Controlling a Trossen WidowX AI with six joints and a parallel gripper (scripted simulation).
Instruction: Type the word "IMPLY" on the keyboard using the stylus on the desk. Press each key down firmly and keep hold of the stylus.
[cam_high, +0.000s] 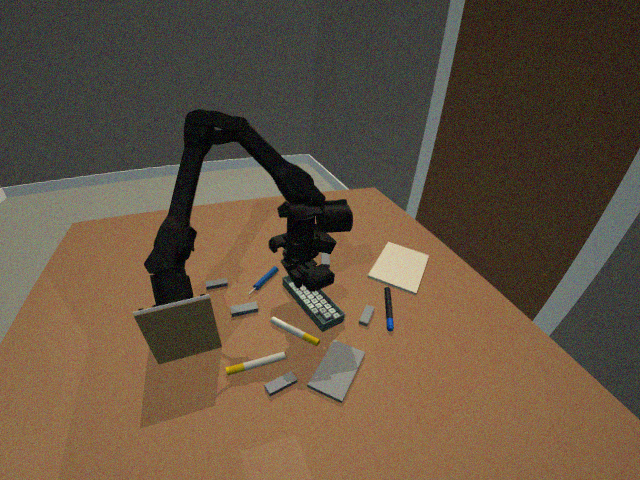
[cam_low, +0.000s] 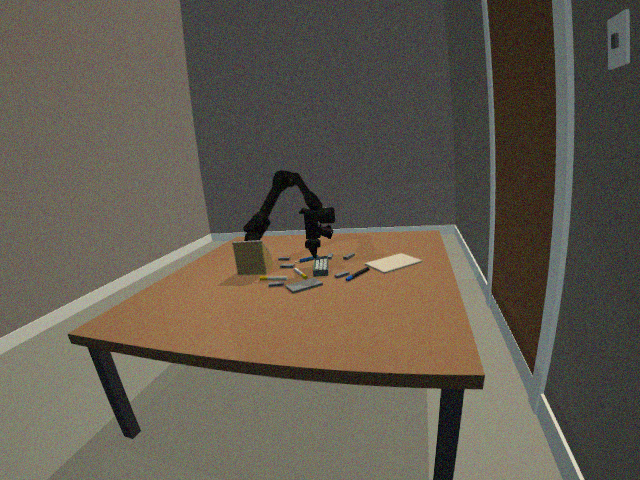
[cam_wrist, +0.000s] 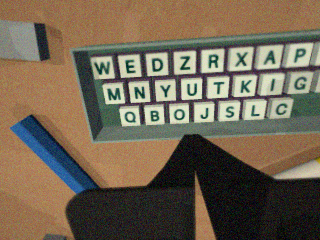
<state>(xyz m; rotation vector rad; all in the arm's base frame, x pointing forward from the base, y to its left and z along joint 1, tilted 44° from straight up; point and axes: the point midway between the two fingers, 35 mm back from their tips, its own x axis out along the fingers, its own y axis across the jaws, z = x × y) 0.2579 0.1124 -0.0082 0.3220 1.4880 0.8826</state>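
The blue stylus is 90 mm behind my gripper tip, 70 mm to the left of it and 30 mm below it. Also, from my gripper tip: grey slab (220 mm to the right, 40 mm below, 30 mm ahead); then white stylus tip (110 mm behind, 40 mm to the left, 30 mm below); then cream pad (330 mm ahead, 60 mm to the left, 40 mm below).
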